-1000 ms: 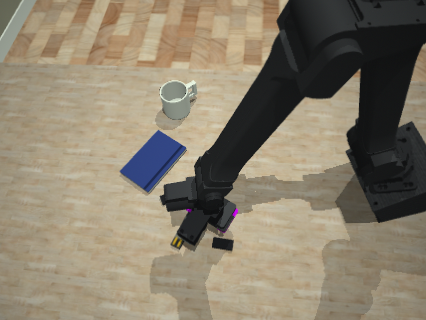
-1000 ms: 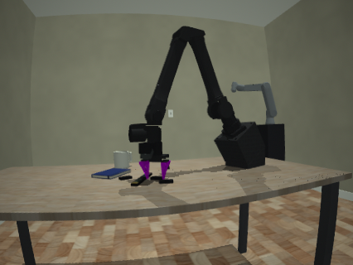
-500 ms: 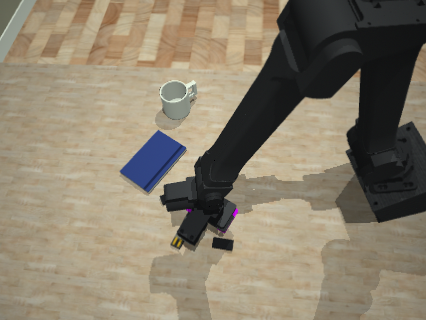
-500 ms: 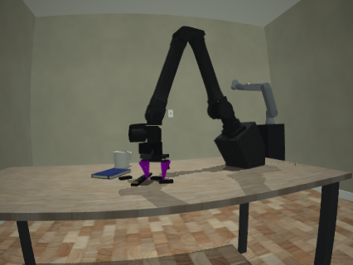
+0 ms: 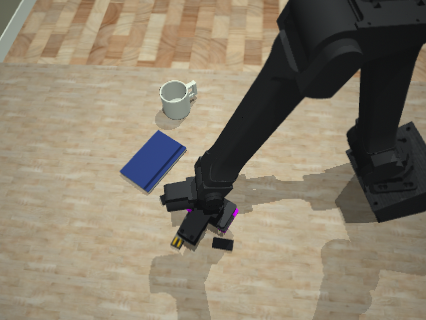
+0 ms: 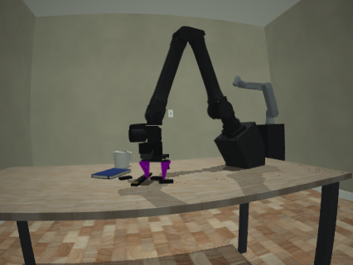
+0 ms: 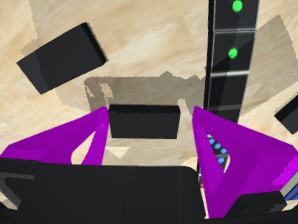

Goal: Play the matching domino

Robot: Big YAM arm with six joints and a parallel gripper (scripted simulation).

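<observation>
My hand is 10 mm past the black domino and 10 mm above it. Also, from my hand: white mug (340 mm to the right, 160 mm ahead, 30 mm above); blue book (190 mm ahead, 150 mm to the right).
</observation>
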